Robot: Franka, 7 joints.
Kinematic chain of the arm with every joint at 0, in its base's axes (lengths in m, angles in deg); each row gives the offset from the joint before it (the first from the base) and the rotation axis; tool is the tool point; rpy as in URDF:
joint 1: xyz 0 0 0.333 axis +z
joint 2: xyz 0 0 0 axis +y
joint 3: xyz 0 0 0.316 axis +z
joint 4: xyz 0.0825 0 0 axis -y
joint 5: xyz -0.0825 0 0.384 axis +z
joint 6: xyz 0 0 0 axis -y
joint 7: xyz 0.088 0 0 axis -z
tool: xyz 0 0 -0.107 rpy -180 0 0
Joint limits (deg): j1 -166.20..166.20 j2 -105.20..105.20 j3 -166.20..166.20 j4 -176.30..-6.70 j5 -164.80..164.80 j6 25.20..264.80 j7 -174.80..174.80
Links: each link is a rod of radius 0.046 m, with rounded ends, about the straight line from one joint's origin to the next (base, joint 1, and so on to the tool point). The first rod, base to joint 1, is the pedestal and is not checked.
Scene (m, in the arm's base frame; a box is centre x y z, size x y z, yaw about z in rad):
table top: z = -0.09
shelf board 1: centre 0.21 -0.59 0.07 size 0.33 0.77 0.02 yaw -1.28
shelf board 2: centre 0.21 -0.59 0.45 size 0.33 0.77 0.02 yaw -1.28
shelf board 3: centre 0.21 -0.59 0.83 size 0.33 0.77 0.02 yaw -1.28
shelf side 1: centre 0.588 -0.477 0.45 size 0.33 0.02 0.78 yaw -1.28
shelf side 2: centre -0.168 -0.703 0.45 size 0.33 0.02 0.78 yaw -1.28
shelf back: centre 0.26 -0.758 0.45 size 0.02 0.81 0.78 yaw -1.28
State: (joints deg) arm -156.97 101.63 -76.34 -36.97 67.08 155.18 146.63
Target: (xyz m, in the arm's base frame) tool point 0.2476 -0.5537 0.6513
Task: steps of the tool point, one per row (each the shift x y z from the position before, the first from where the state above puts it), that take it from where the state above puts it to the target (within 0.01 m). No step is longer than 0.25 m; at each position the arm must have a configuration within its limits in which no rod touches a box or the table.
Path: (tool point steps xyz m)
1: -0.0216 -0.0697 0.2289
2: 0.0517 -0.0380 0.2262
3: 0.1139 0.0040 0.1989
4: 0.1579 0.0496 0.1495
5: 0.1797 0.0910 0.0842
6: -0.0537 -0.0492 -0.0580
7: 0.0060 -0.1445 -0.0723
8: 0.1283 -0.1538 -0.0707
9: 0.2210 -0.0579 -0.0743
10: 0.2128 0.0802 -0.0926
11: 0.0436 -0.1304 0.0160
12: 0.0334 -0.1273 -0.0160

